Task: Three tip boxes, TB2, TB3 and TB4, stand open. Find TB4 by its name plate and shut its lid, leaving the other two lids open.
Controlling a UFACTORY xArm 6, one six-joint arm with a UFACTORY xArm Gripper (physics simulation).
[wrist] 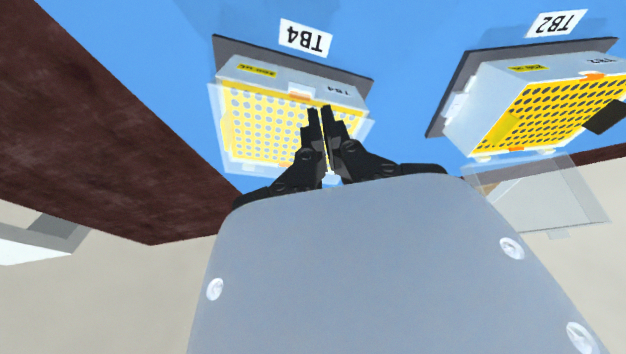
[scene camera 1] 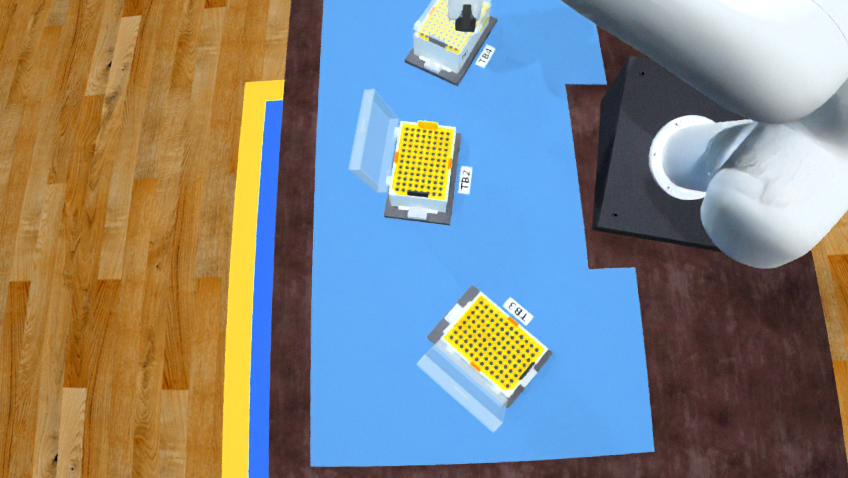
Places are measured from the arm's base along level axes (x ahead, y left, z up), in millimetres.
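Where they show: gripper, fingertip midpoint: [wrist: 320, 123] [scene camera 1: 465, 27]; arm's base, origin of the base link: [scene camera 1: 688, 158].
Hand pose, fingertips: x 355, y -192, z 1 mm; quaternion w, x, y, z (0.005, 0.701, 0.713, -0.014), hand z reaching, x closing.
Things, the pixels of their top centre, and the offset from my fingertips. Level surfaces: height alone.
- Tip box TB4, middle of its top: [wrist: 293, 139] [scene camera 1: 459, 14] 10 mm ahead, 24 mm right, 1 mm up
- Tip box TB2, middle of its top: [scene camera 1: 422, 156] [wrist: 563, 128] 45 mm ahead, 232 mm left, 2 mm down
- Tip box TB3, middle of its top: [scene camera 1: 495, 343] 78 mm back, 489 mm left, 2 mm down
- blue mat, its level: 77 mm down
- dark brown table, its level: 80 mm down
Tip box TB4 [scene camera 1: 442, 56] [wrist: 275, 82] stands at the top of the scene view, its name plate [scene camera 1: 485, 56] [wrist: 305, 38] beside it. Its clear lid [wrist: 260, 130] lies over the yellow rack; whether it is fully seated I cannot tell. My gripper [scene camera 1: 464, 26] [wrist: 320, 123] is shut and empty, its tips over the lid near the name-plate side; contact is unclear. Tip box TB2 [scene camera 1: 424, 160] [wrist: 545, 105] is open, its lid [scene camera 1: 372, 142] [wrist: 545, 200] tilted back. Tip box TB3 [scene camera 1: 495, 343] is open, its lid [scene camera 1: 463, 388] folded back; it does not show in the wrist view.
The boxes stand on a blue mat [scene camera 1: 380, 255] on a dark brown table [scene camera 1: 712, 356]. The white robot arm [scene camera 1: 736, 47] reaches in from the right above its black base block [scene camera 1: 629, 166]. TB2 stands between TB4 and TB3. A yellow and blue strip [scene camera 1: 237, 267] runs along the left.
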